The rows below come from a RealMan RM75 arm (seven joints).
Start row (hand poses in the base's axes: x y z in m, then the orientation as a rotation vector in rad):
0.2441, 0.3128, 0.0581, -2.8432, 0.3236, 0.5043
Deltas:
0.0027, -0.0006, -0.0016, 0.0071, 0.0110, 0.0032
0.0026, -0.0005, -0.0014, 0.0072, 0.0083, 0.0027
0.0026, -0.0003, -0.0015, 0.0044, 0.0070, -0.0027
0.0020, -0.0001, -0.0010, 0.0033, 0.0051, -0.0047
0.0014, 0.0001, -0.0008, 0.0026, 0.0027, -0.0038
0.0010, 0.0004, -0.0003, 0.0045, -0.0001, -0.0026
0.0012, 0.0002, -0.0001, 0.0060, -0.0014, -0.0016
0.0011, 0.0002, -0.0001, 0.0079, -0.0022, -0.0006
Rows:
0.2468, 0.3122, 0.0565, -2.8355, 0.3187, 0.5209
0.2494, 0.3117, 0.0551, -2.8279, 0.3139, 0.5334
0.2520, 0.3114, 0.0536, -2.8216, 0.3174, 0.5429
0.2540, 0.3113, 0.0526, -2.8160, 0.3237, 0.5492
0.2554, 0.3114, 0.0518, -2.8118, 0.3286, 0.5523
0.2564, 0.3118, 0.0515, -2.8067, 0.3305, 0.5517
0.2576, 0.3120, 0.0514, -2.8007, 0.3302, 0.5494
0.2587, 0.3122, 0.0513, -2.7933, 0.3277, 0.5463

